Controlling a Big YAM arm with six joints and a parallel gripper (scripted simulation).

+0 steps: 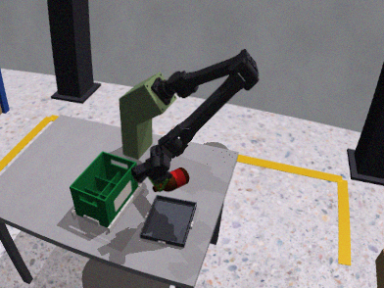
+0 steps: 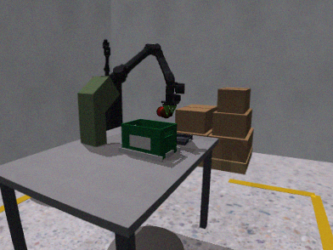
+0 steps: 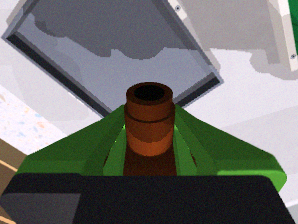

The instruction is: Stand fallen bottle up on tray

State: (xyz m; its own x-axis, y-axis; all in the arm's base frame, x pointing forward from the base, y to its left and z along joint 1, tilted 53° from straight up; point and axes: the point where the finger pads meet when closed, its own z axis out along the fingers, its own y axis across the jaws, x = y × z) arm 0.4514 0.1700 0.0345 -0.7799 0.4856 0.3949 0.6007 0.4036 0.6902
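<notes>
Now: the brown bottle 4 cm behind my hand and 3 cm to the left of it. The rest, counted from my hand: green crate (2 cm behind, 26 cm to the right, 11 cm below); then dark tray (5 cm to the left, 18 cm below).
</notes>
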